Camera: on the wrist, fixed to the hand. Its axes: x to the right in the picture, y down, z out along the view.
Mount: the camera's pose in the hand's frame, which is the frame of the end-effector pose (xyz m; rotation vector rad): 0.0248 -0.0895 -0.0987 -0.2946 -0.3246 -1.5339
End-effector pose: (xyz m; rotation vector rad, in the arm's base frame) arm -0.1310 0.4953 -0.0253 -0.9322 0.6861 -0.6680
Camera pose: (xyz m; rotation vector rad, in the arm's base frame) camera -0.2106 0.3900 0.0055 -1.7562 -0.3899 -1.7087
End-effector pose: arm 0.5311 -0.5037 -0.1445 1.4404 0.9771 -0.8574
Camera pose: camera 0.4560 -0.4017 -0.1927 0.0375 1.8116 -1.8126
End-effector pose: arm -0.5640 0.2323 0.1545 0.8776 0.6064 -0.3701
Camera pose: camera -0.6263 0.2571 0.0367 -0.1047 0.9099 -1.7079
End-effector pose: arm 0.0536 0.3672 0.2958 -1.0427 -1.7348 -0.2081
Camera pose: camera 0.0549 0.2688 0.3890 0.3244 -2.5126 -1.3112
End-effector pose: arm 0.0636 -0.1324 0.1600 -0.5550 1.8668 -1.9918
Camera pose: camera -0.0072 -0.0542 0.2451 1.9115 -1.0479 1.3270
